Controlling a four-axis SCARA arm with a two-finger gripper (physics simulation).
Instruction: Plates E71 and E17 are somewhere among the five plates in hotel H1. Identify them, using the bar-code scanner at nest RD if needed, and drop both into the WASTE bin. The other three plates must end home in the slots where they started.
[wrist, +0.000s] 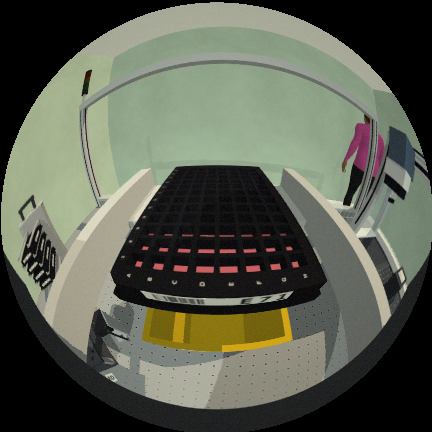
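Note:
A black well plate with pink in its front wells and a label reading E71 fills the middle of the view. My gripper is shut on it, with one pale finger along each long side. The plate is level and held up in the air. The yellow bin shows below the plate's front edge; the plate hides the rest of it. The hotel stands at the far left, seen from the side, with several dark plate edges in it. Its labels cannot be read from here.
A black stand is on the perforated deck at the lower left. A blue and white device is at the right. A person in a pink top stands behind the frame post at the right. A signal tower rises at the upper left.

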